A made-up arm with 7 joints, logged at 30 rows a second.
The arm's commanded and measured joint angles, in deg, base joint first. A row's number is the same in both.
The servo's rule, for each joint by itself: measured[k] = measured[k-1] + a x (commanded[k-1-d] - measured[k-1]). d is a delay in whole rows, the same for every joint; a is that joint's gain. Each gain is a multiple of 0.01, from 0.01 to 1. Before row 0 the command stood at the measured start. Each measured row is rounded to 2 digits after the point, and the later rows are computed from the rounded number. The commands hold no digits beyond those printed.
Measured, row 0:
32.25, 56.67, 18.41, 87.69, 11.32, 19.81, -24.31
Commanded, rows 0 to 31:
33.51, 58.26, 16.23, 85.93, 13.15, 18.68, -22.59
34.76, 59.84, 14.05, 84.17, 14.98, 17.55, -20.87
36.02, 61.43, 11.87, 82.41, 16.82, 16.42, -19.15
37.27, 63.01, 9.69, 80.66, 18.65, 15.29, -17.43
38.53, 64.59, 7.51, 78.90, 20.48, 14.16, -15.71
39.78, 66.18, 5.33, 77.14, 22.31, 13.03, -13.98
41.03, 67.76, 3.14, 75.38, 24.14, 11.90, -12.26
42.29, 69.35, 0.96, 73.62, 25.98, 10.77, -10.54
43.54, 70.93, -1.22, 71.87, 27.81, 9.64, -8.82
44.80, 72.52, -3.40, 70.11, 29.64, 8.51, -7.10
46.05, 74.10, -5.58, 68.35, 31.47, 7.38, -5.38
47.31, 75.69, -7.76, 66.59, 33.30, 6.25, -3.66
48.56, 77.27, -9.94, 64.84, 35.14, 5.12, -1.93
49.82, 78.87, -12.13, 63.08, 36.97, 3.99, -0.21
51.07, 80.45, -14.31, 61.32, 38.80, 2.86, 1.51
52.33, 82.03, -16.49, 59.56, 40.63, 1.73, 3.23
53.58, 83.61, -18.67, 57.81, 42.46, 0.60, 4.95
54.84, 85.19, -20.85, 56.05, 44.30, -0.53, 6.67
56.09, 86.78, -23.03, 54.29, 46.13, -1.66, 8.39
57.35, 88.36, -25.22, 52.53, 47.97, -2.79, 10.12
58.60, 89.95, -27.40, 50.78, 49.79, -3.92, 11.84
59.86, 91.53, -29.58, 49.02, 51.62, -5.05, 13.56
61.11, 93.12, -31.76, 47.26, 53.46, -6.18, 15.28
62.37, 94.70, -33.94, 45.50, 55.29, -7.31, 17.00
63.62, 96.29, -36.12, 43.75, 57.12, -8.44, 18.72
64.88, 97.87, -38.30, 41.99, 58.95, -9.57, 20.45
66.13, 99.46, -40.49, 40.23, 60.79, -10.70, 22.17
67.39, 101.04, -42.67, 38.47, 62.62, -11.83, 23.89
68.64, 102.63, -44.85, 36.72, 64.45, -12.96, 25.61
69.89, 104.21, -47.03, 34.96, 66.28, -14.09, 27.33
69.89, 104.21, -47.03, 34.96, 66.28, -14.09, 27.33
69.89, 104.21, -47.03, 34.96, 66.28, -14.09, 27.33
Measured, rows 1 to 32:
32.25, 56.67, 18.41, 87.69, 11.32, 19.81, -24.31
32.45, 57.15, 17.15, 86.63, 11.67, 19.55, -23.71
32.82, 57.96, 15.35, 85.15, 12.30, 19.09, -22.72
33.33, 59.00, 13.33, 83.51, 13.16, 18.48, -21.47
33.96, 60.20, 11.22, 81.80, 14.20, 17.75, -20.06
34.69, 61.52, 9.07, 80.06, 15.39, 16.92, -18.54
35.50, 62.92, 6.90, 78.31, 16.70, 16.03, -16.94
36.38, 64.37, 4.72, 76.55, 18.11, 15.08, -15.30
37.33, 65.86, 2.54, 74.79, 19.61, 14.09, -13.63
38.32, 67.38, 0.36, 73.04, 21.17, 13.07, -11.95
39.36, 68.92, -1.82, 71.28, 22.78, 12.02, -10.25
40.43, 70.47, -4.00, 69.52, 24.43, 10.95, -8.55
41.53, 72.04, -6.18, 67.76, 26.12, 9.87, -6.84
42.65, 73.61, -8.36, 66.01, 27.83, 8.78, -5.12
43.80, 75.19, -10.55, 64.25, 29.57, 7.68, -3.40
44.96, 76.77, -12.73, 62.49, 31.32, 6.57, -1.68
46.14, 78.35, -14.91, 60.73, 33.09, 5.46, 0.04
47.33, 79.93, -17.09, 58.98, 34.87, 4.34, 1.76
48.53, 81.51, -19.27, 57.22, 36.66, 3.22, 3.48
49.74, 83.09, -21.45, 55.46, 38.46, 2.10, 5.20
50.96, 84.67, -23.64, 53.70, 40.27, 0.98, 6.92
52.18, 86.25, -25.82, 51.95, 42.08, -0.15, 8.64
53.41, 87.83, -28.00, 50.19, 43.89, -1.28, 10.36
54.64, 89.42, -30.18, 48.43, 45.71, -2.41, 12.08
55.88, 91.00, -32.36, 46.67, 47.53, -3.54, 13.80
57.12, 92.59, -34.54, 44.92, 49.35, -4.67, 15.52
58.36, 94.17, -36.72, 43.16, 51.17, -5.80, 17.25
59.60, 95.76, -38.91, 41.40, 53.00, -6.93, 18.97
60.85, 97.34, -41.09, 39.64, 54.83, -8.06, 20.69
62.10, 98.93, -43.27, 37.89, 56.66, -9.19, 22.41
63.35, 100.51, -45.45, 36.13, 58.49, -10.32, 24.13
64.40, 101.62, -46.37, 35.43, 59.97, -11.19, 25.25
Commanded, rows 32 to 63:
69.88, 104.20, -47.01, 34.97, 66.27, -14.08, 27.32
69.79, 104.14, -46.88, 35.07, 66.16, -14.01, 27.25
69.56, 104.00, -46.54, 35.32, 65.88, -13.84, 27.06
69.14, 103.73, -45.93, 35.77, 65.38, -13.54, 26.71
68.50, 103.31, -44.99, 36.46, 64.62, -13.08, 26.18
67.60, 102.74, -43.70, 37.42, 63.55, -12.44, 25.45
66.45, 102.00, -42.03, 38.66, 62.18, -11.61, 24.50
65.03, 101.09, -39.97, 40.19, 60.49, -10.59, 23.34
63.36, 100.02, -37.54, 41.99, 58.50, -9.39, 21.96
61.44, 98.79, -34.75, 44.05, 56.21, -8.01, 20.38
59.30, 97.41, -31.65, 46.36, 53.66, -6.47, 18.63
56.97, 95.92, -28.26, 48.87, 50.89, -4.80, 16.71
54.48, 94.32, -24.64, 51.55, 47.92, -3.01, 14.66
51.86, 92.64, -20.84, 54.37, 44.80, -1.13, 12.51
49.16, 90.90, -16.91, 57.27, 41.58, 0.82, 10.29
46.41, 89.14, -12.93, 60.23, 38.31, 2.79, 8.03
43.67, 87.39, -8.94, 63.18, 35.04, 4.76, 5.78
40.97, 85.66, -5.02, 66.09, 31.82, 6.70, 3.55
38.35, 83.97, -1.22, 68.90, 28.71, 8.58, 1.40
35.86, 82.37, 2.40, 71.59, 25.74, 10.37, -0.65
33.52, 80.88, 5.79, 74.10, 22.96, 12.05, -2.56
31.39, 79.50, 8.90, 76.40, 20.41, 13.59, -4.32
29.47, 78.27, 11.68, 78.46, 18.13, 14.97, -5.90
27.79, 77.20, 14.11, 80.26, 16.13, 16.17, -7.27
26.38, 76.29, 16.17, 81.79, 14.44, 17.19, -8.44
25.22, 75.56, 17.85, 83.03, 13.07, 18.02, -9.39
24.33, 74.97, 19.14, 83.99, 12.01, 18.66, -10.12
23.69, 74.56, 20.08, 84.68, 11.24, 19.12, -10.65
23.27, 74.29, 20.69, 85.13, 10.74, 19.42, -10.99
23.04, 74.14, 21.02, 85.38, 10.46, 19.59, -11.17
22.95, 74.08, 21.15, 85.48, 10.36, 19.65, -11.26
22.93, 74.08, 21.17, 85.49, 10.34, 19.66, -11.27
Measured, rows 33 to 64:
65.28, 102.40, -46.75, 35.15, 61.17, -11.86, 25.98
66.02, 102.94, -46.90, 35.04, 62.14, -12.37, 26.45
66.62, 103.30, -46.89, 35.06, 62.90, -12.75, 26.73
67.09, 103.51, -46.69, 35.22, 63.47, -13.00, 26.85
67.42, 103.58, -46.25, 35.55, 63.83, -13.12, 26.80
67.59, 103.50, -45.52, 36.10, 63.98, -13.11, 26.58
67.59, 103.27, -44.46, 36.89, 63.90, -12.96, 26.18
67.41, 102.89, -43.05, 37.95, 63.57, -12.65, 25.59
67.03, 102.35, -41.26, 39.29, 62.98, -12.18, 24.80
66.44, 101.65, -39.10, 40.91, 62.13, -11.54, 23.81
65.64, 100.79, -36.58, 42.79, 61.01, -10.73, 22.61
64.63, 99.78, -33.72, 44.93, 59.61, -9.75, 21.22
63.40, 98.62, -30.55, 47.29, 57.95, -8.61, 19.64
61.97, 97.33, -27.12, 49.85, 56.04, -7.32, 17.90
60.35, 95.92, -23.48, 52.56, 53.90, -5.90, 16.01
58.56, 94.41, -19.67, 55.39, 51.56, -4.35, 14.01
56.62, 92.83, -15.76, 58.29, 49.04, -2.71, 11.92
54.55, 91.20, -11.80, 61.22, 46.38, -0.99, 9.77
52.38, 89.54, -7.87, 64.14, 43.61, 0.78, 7.59
50.14, 87.87, -4.01, 67.00, 40.78, 2.57, 5.42
47.86, 86.22, -0.29, 69.75, 37.92, 4.36, 3.30
45.57, 84.62, 3.24, 72.36, 35.08, 6.13, 1.25
43.30, 83.08, 6.52, 74.78, 32.29, 7.85, -0.70
41.09, 81.64, 9.51, 76.99, 29.60, 9.49, -2.52
38.96, 80.31, 12.18, 78.95, 27.04, 11.03, -4.18
36.95, 79.10, 14.49, 80.65, 24.65, 12.45, -5.67
35.07, 78.04, 16.44, 82.08, 22.45, 13.73, -6.97
33.35, 77.12, 18.01, 83.23, 20.47, 14.86, -8.07
31.80, 76.35, 19.21, 84.10, 18.72, 15.84, -8.97
30.44, 75.73, 20.07, 84.72, 17.20, 16.66, -9.68
29.26, 75.25, 20.62, 85.12, 15.92, 17.33, -10.20
28.25, 74.90, 20.93, 85.34, 14.86, 17.86, -10.57

